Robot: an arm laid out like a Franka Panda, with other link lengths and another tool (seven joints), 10 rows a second.
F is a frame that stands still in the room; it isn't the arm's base.
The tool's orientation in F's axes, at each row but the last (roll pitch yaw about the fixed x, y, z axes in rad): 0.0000 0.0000 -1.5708; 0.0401 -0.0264 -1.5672; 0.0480 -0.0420 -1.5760; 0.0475 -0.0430 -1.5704; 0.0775 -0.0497 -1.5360; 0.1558 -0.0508 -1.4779; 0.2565 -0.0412 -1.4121
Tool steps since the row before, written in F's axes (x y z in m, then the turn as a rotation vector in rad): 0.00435 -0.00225 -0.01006 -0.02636 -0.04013 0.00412; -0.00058 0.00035 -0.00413 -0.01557 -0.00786 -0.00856; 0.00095 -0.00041 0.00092 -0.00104 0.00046 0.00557; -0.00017 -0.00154 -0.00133 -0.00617 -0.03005 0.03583; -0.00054 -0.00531 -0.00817 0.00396 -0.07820 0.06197; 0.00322 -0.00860 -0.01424 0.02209 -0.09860 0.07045; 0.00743 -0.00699 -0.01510 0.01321 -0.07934 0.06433
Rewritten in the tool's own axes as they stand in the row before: 0.00225 0.00435 -0.01006 0.04013 -0.02636 0.00412; -0.00046 -0.00074 -0.00409 0.00758 -0.01594 -0.00813; 0.00044 0.00099 0.00086 -0.00022 -0.00077 0.00563; 0.00148 -0.00024 -0.00139 0.03156 -0.00454 0.03476; 0.00488 -0.00137 -0.00834 0.08127 0.00572 0.05773; 0.00813 0.00010 -0.01487 0.10367 0.02282 0.06249; 0.00745 0.00212 -0.01650 0.08301 0.01596 0.05884
